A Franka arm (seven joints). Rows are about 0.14 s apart.
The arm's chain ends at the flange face. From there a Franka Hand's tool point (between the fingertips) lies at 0.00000 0.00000 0.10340 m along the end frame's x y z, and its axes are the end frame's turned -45 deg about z.
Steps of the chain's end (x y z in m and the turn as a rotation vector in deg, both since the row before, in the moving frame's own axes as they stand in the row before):
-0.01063 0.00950 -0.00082 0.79 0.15 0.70
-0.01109 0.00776 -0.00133 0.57 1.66 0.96
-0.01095 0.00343 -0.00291 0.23 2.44 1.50
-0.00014 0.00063 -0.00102 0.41 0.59 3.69
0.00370 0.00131 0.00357 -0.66 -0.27 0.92
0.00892 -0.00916 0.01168 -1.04 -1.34 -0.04
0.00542 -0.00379 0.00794 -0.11 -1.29 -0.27
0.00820 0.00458 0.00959 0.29 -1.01 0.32
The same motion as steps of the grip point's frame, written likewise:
-0.01303 -0.00161 -0.00083 0.45 0.66 0.70
-0.01050 -0.00094 -0.00138 -0.77 1.58 0.96
-0.00680 -0.00245 -0.00300 -1.56 1.89 1.50
0.00072 0.00062 -0.00103 -0.13 0.71 3.69
0.00050 0.00403 0.00356 -0.28 -0.66 0.92
0.00975 -0.00055 0.01163 0.21 -1.68 -0.04
0.00472 -0.00035 0.00791 0.83 -0.99 -0.27
0.00165 0.00738 0.00957 0.92 -0.51 0.32

